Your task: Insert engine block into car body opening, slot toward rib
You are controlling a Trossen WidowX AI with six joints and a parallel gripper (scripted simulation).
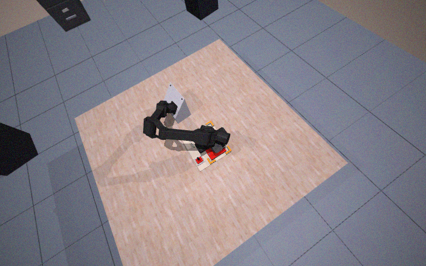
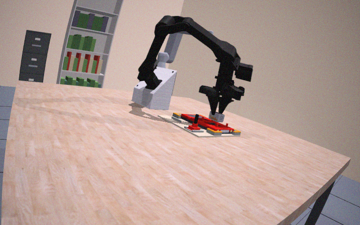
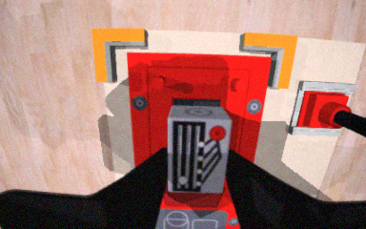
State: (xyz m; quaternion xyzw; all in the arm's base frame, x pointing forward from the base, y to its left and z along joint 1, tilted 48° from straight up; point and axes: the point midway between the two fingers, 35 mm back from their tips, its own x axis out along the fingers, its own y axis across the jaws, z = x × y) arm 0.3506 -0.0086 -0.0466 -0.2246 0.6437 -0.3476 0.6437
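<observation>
Right now my gripper tip is 10 mm above the engine block.
</observation>
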